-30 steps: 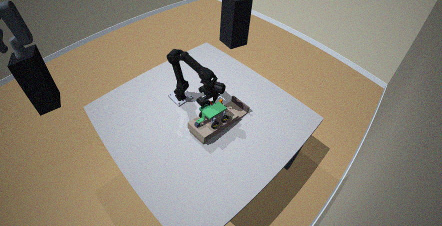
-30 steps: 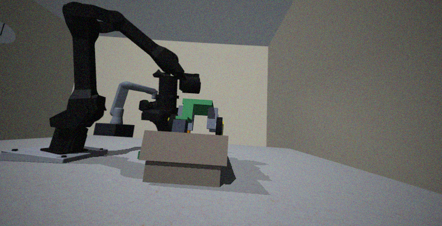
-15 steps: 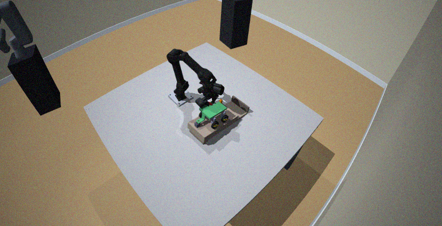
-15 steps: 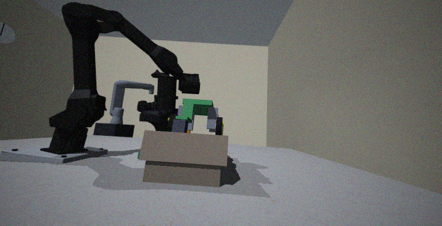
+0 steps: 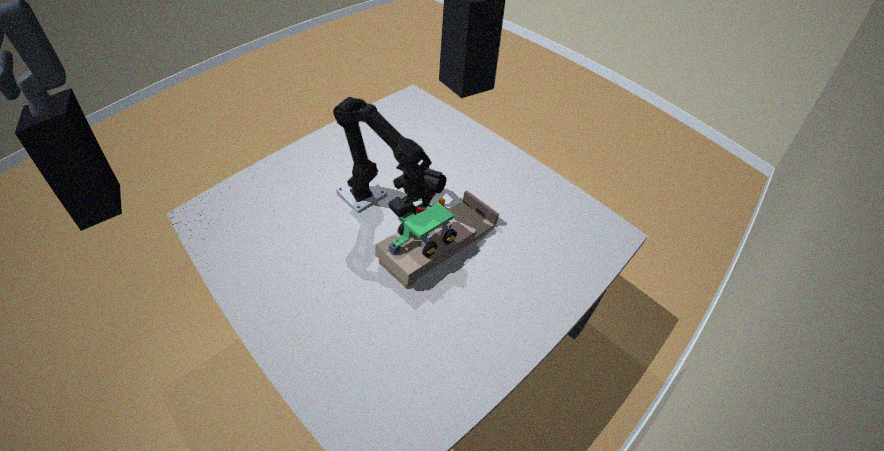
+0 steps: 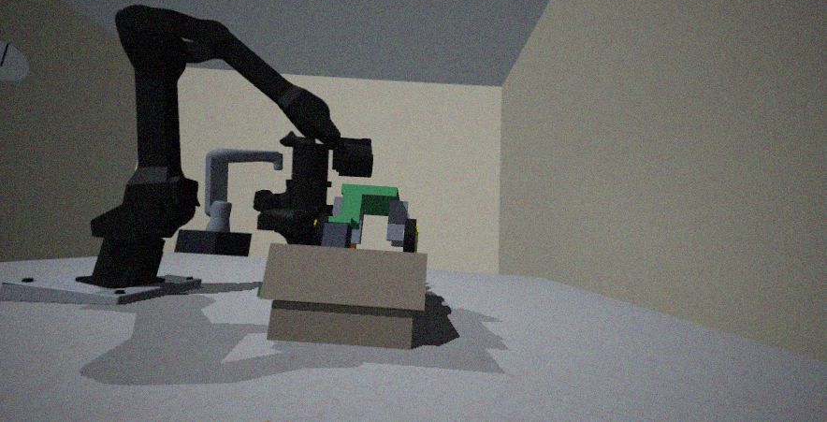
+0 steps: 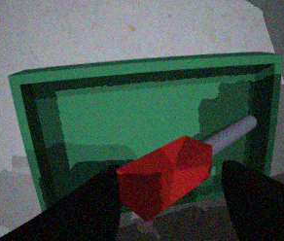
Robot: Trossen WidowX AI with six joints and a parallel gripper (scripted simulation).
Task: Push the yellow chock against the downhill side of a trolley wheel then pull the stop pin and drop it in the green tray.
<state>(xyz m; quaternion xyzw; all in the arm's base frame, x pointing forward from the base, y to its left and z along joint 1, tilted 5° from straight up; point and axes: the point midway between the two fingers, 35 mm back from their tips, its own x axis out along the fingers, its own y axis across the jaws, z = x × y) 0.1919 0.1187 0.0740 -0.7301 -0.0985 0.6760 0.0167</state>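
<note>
The green tray lies 5 cm below my gripper tip. From my gripper tip the other things lie so: stop pin (2 cm to the left, 1 cm below); then yellow chock (6 cm ahead, 2 cm to the left, 4 cm above); then brown ramp (13 cm ahead, 6 cm to the right).
</note>
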